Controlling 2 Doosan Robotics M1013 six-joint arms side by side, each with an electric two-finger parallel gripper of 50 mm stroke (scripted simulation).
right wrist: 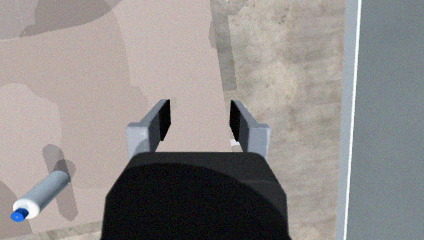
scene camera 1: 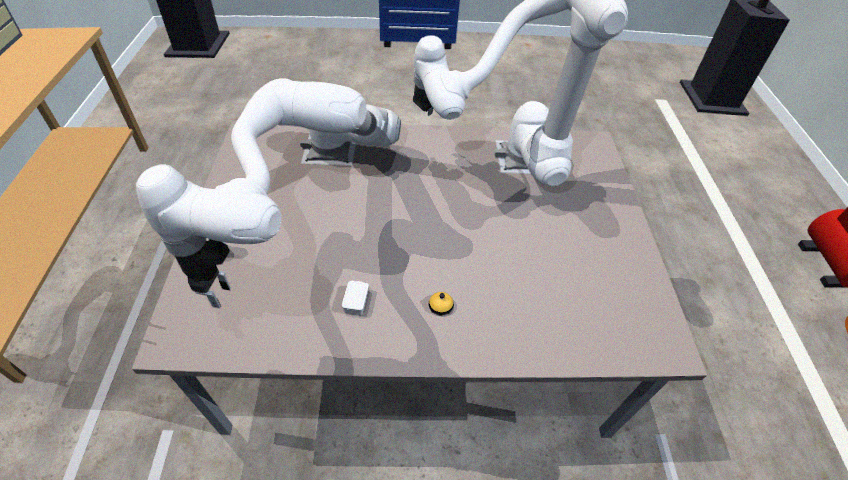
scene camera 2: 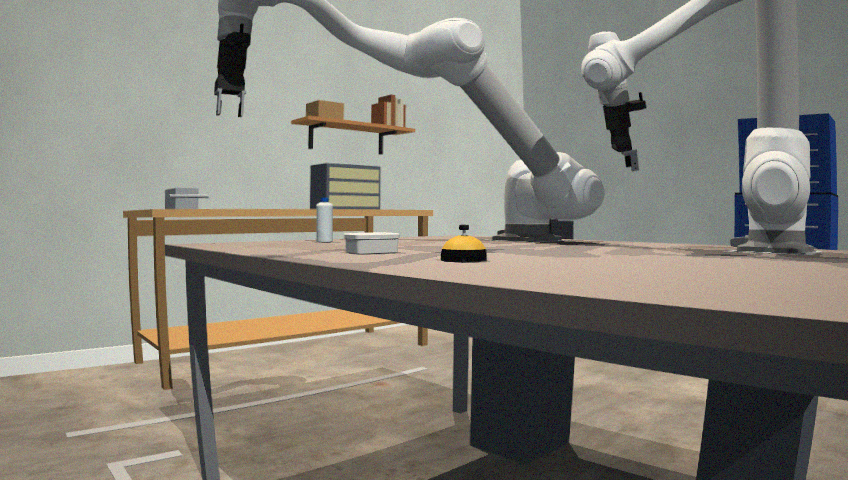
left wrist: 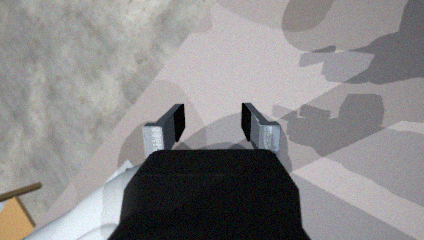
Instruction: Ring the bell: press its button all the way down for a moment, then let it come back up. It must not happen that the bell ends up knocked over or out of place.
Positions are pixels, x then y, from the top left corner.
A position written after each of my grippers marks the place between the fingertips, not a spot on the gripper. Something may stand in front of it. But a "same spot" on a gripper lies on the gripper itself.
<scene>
my right gripper: right wrist; scene camera 1; scene camera 2 229, 115; not seen in the left wrist view (out of frame)
white lidded box: scene camera 1; scene camera 2; not seen in the right wrist view (out of frame); not seen in the left wrist view (out of frame)
same spot on my right gripper: [right wrist: 144, 136] = [scene camera 1: 222, 274]
same spot on white lidded box: [scene camera 2: 357, 243] = [scene camera 1: 361, 311]
</scene>
